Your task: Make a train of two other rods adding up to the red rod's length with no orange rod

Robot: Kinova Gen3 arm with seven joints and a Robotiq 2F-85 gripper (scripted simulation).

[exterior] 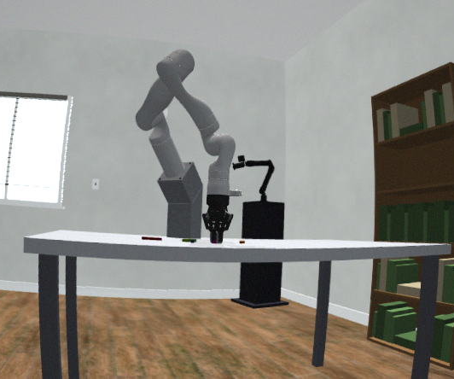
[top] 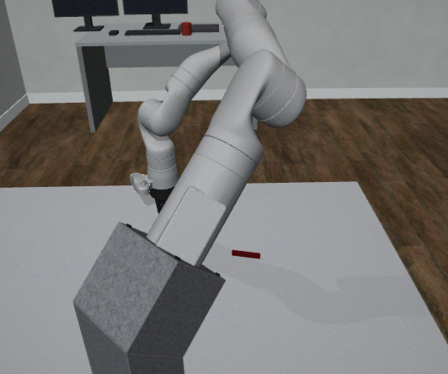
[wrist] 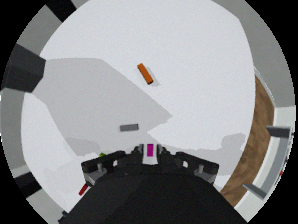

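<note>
Right now my hand is 1 cm above the magenta rod. Round my hand: grey rod (4 cm behind, 3 cm to the left, 1 cm below); then lime rod (8 cm behind, 6 cm to the right, 1 cm below); then blue rod (2 cm behind, 8 cm to the right, 1 cm below).
</note>
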